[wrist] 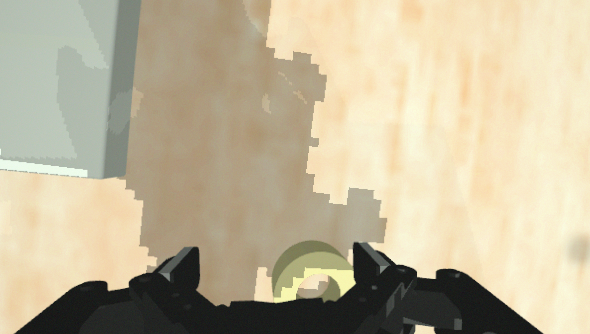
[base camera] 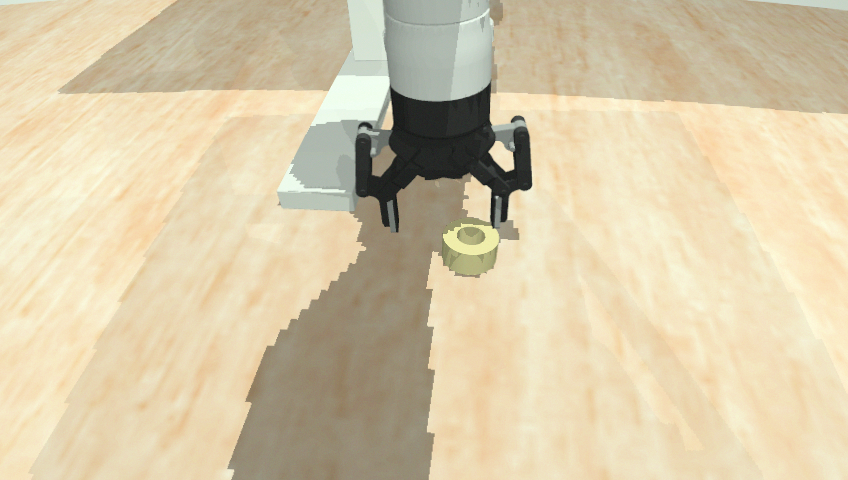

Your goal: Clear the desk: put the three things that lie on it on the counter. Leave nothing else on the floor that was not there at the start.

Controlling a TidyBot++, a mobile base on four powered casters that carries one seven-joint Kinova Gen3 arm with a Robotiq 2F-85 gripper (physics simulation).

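Places are measured from the arm's base along level axes (x back, y right, z up), in centimetres.
Pixels of known places: gripper, fingertip midpoint: [wrist: 277, 261] [base camera: 444, 224].
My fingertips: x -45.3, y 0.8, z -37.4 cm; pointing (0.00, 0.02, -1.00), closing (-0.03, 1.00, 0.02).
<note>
Behind a point stands the place of what it marks.
A pale yellow ring [base camera: 470, 248] {x -41.6, y 3.0, z -36.9 cm} [wrist: 320, 260] {x -45.4, y 3.2, z -37.1 cm} with a round hole lies flat on the wood-patterned floor. My gripper [base camera: 443, 228] {x -45.3, y 0.8, z -37.4 cm} [wrist: 277, 261] {x -45.3, y 0.8, z -37.4 cm} is open and empty, pointing down, with its fingertips low near the ring. The ring is off-centre towards the right finger in both views. In the base view the right fingertip overlaps the ring's back right rim; in the wrist view that finger and the gripper body hide part of the ring. I cannot tell whether they touch. The desk top and the counter do not show.
A long white slab [base camera: 348, 104] [wrist: 50, 100] lies on the floor to the left of the ring, with a white upright post [base camera: 367, 29] {x -81.0, y -9.8, z -32.3 cm} at its far part. In the base view the slab's near end is close behind the left finger. The arm's shadow crosses the floor.
</note>
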